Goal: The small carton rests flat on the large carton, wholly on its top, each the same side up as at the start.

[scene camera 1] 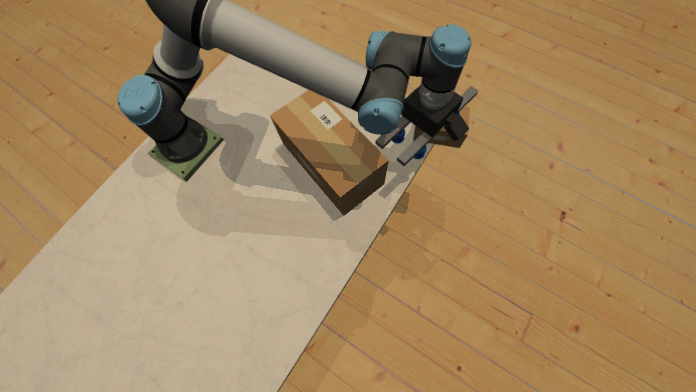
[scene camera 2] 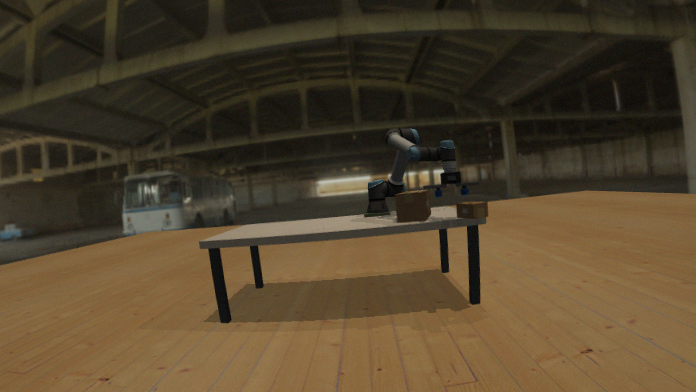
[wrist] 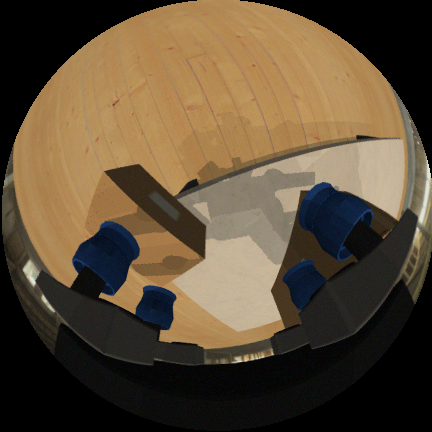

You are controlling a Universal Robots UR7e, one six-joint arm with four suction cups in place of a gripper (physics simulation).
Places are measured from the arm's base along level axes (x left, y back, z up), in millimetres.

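Pixels of known places: hand, its tool point: (scene camera 2: 451,195) (wrist: 223,267); arm's base, origin of its link: (scene camera 1: 184,142) (scene camera 2: 377,212).
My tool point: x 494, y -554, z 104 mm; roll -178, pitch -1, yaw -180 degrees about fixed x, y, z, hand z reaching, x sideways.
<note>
For each thing: its top centre in the pictures, then the offset to it from my tool point. Level surfaces: height alone.
- small carton, centre of its top: (wrist: 132,243) (scene camera 1: 444,116) (scene camera 2: 471,202) dx +102, dy -2, dz -45 mm
- large carton, centre of its top: (wrist: 345,297) (scene camera 1: 326,136) (scene camera 2: 413,191) dx -212, dy +159, dz +33 mm
- pale table, height of its surface: dz -121 mm
The small carton (scene camera 1: 449,140) (scene camera 2: 472,210) (wrist: 120,200) lies flat at the table's right end in the second scene view; in the first scene view the gripper hides much of it. The large carton (scene camera 1: 311,143) (scene camera 2: 412,206) (wrist: 311,250) stands on the table nearer the arm's base, with a tape strip and white label on top in the first scene view. My gripper (scene camera 1: 429,126) (scene camera 2: 451,191) (wrist: 225,267) is open, its suction off and its four blue cups holding no carton. It hangs above the height of the small carton's top, apart from both cartons.
The pale table (scene camera 1: 150,280) (scene camera 2: 300,232) (wrist: 240,297) carries both cartons and the arm's green base plate (scene camera 1: 186,170). The table edge passes close to the small carton. The arm's link (scene camera 1: 290,50) reaches over the far end of the large carton in the first scene view.
</note>
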